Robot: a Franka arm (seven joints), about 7 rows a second.
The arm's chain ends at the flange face. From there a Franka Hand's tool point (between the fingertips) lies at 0.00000 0.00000 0.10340 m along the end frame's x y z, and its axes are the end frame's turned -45 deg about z.
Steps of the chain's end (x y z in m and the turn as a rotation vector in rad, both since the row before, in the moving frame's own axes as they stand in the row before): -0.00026 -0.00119 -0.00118 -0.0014 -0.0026 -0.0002; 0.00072 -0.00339 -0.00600 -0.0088 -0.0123 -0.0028; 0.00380 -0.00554 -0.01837 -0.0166 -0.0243 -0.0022
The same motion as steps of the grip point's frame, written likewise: 0.00037 -0.00111 -0.00118 0.0008 -0.0028 -0.0002; 0.00136 -0.00214 -0.00601 0.0025 -0.0149 -0.0028; 0.00361 -0.00179 -0.01841 0.0054 -0.0289 -0.0022
